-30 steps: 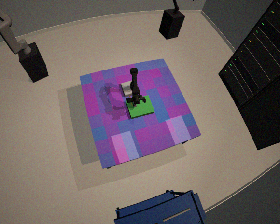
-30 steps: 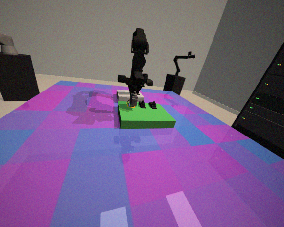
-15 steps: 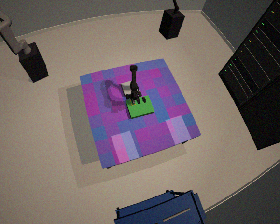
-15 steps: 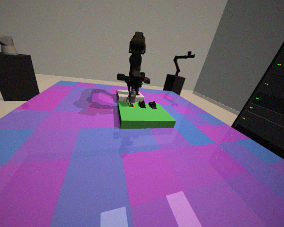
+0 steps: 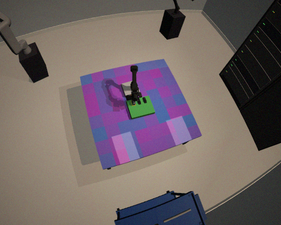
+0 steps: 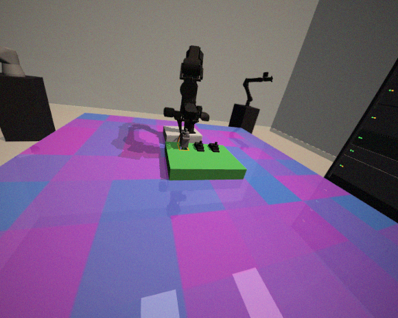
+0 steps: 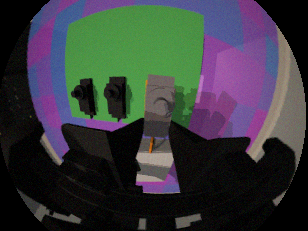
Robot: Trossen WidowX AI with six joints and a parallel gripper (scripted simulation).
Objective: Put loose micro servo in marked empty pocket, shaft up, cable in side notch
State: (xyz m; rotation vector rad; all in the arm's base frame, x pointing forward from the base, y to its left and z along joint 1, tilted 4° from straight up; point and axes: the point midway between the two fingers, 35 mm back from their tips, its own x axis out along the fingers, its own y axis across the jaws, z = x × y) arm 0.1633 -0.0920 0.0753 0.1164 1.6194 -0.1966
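My gripper tip is now 140 mm short of the green deck, 50 mm to the right of it and 80 mm above it.
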